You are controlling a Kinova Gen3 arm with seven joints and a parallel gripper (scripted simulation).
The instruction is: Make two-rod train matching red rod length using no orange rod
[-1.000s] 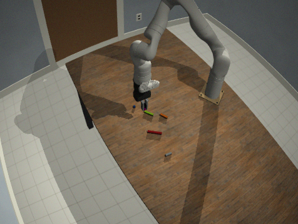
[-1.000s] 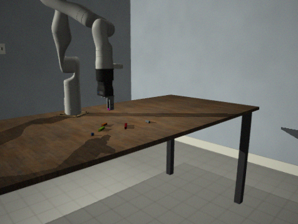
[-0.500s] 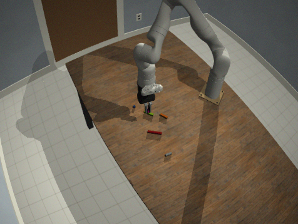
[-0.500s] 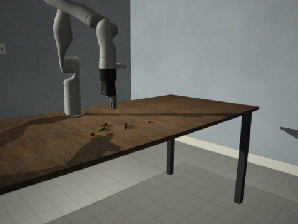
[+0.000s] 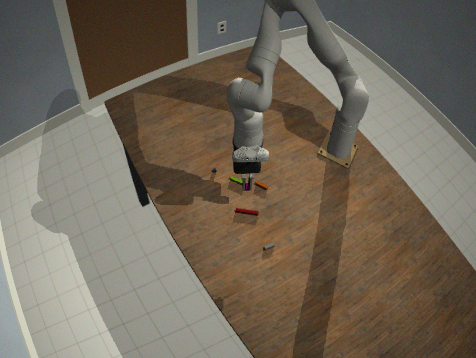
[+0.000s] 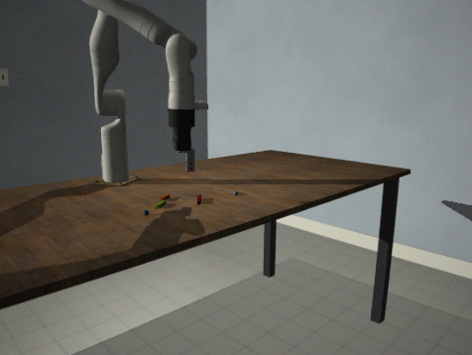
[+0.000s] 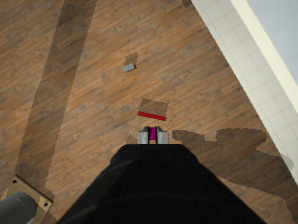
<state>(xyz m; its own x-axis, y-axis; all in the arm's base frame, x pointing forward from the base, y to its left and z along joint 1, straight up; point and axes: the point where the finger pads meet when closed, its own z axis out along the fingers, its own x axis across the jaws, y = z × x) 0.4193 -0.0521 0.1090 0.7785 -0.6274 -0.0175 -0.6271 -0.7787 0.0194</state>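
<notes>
Right now the grey rod is 5 cm ahead of my hand, 16 cm to the left of it and 11 cm below it. Round my hand: orange rod (9 cm behind, 2 cm to the right, 11 cm below); magenta rod (1 cm below); red rod (1 cm ahead, 2 cm to the left, 11 cm below).
</notes>
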